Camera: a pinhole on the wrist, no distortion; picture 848 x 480 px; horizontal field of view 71.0 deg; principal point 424.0 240.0 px. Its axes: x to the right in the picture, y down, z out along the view. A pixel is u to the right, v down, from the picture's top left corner.
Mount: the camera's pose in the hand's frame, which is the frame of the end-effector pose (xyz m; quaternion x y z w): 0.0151 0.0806 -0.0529 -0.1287 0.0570 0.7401 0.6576
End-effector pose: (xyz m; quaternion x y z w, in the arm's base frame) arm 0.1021 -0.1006 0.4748 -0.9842 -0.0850 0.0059 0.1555
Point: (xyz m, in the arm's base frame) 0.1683 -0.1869 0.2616
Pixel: 449 84
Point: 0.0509 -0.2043 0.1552
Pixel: 464 317
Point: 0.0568 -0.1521 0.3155
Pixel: 318 402
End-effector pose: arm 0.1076 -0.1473 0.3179 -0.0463 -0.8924 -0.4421 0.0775
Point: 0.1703 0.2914 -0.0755
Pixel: 162 341
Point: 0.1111 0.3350 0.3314
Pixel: 551 169
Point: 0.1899 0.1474 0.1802
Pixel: 289 378
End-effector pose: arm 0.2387 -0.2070 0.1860 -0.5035 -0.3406 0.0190 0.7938
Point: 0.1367 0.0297 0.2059
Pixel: 232 179
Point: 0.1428 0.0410 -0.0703
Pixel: 748 401
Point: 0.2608 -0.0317 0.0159
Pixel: 814 206
